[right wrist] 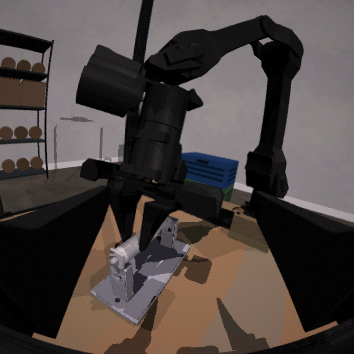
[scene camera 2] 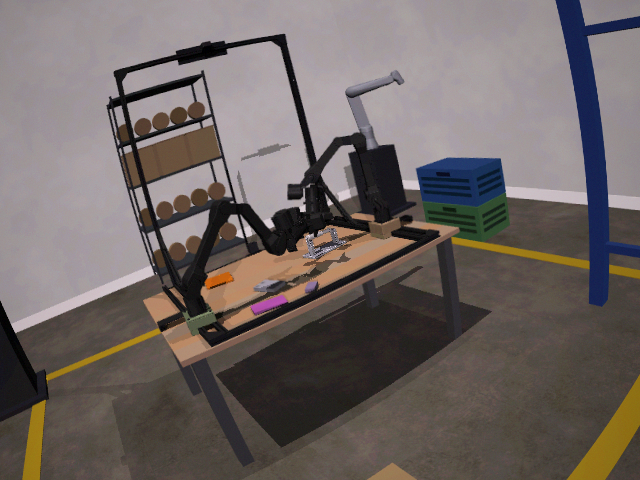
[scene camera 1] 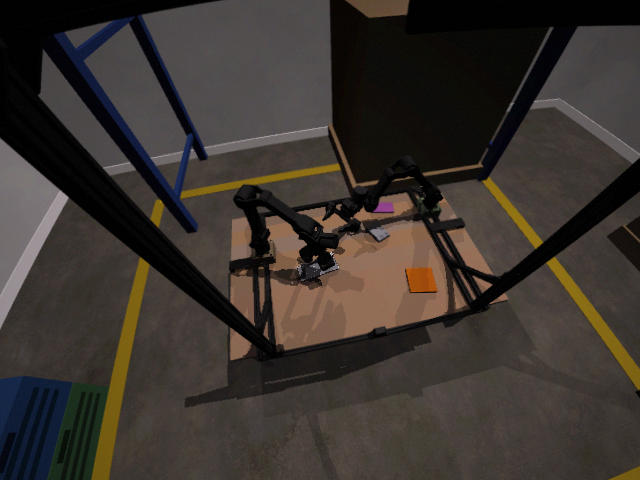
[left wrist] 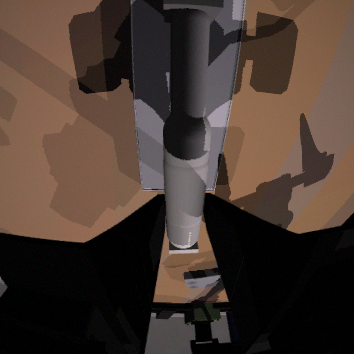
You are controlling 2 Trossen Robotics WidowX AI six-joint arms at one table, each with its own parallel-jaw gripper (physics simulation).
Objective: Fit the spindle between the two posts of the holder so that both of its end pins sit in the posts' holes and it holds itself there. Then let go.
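Pixels of known places: left gripper, between the fingertips: [right wrist: 133, 246] [scene camera 2: 313, 236] [scene camera 1: 325, 257] [left wrist: 183, 200]; right gripper, between the fingertips: [right wrist: 182, 195] [scene camera 2: 308, 215] [scene camera 1: 330, 226]; left arm's base, origin of its link: [scene camera 2: 383, 220] [scene camera 1: 262, 248]; right arm's base, origin of its link: [scene camera 2: 197, 311] [scene camera 1: 429, 203] [left wrist: 201, 321].
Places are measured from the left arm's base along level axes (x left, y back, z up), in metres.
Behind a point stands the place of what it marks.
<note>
The light grey spindle [left wrist: 185, 185] @[x -0.113, y -0.271, z 0.026 m] [right wrist: 131, 246] @[x -0.098, y -0.303, z 0.026 m] is lengthwise above the holder [scene camera 1: 332, 269] @[x -0.136, y -0.318, z -0.056 m] [scene camera 2: 323, 253] @[x -0.068, y -0.284, z -0.058 m] [left wrist: 150, 172] @[x -0.129, y -0.325, z -0.055 m] [right wrist: 144, 286] @[x -0.089, y -0.286, z -0.055 m], a grey plate with two upright posts. My left gripper [scene camera 1: 319, 264] @[x -0.107, y -0.291, z 0.014 m] [right wrist: 133, 246] @[x -0.107, y -0.291, z 0.014 m] is shut on the spindle from above. In the right wrist view the spindle's near end, with its pin, is at the top of the near post [right wrist: 121, 284] @[x -0.093, y -0.323, z -0.023 m]; its far end is partly hidden by the left fingers near the far post [right wrist: 170, 232] @[x -0.121, y -0.190, z -0.019 m]. Whether the pins are in the holes cannot be told. My right gripper [scene camera 1: 337, 220] @[x -0.019, y -0.330, z 0.127 m] is open and empty, apart from the holder.
An orange square [scene camera 1: 421, 280] @[x -0.262, y -0.708, z -0.054 m] [scene camera 2: 219, 280] @[x -0.237, y -0.708, z -0.054 m], a grey flat block [scene camera 1: 378, 234] @[x 0.018, y -0.582, z -0.049 m] [scene camera 2: 269, 285] @[x 0.057, y -0.589, z -0.048 m], a magenta block [scene camera 1: 384, 207] @[x 0.194, y -0.666, z -0.053 m] [scene camera 2: 268, 304] @[x 0.205, y -0.658, z -0.054 m] and a small lavender block [scene camera 2: 311, 286] @[x 0.221, y -0.496, z -0.048 m] lie on the table. Black frame rails run along the table's edges.
</note>
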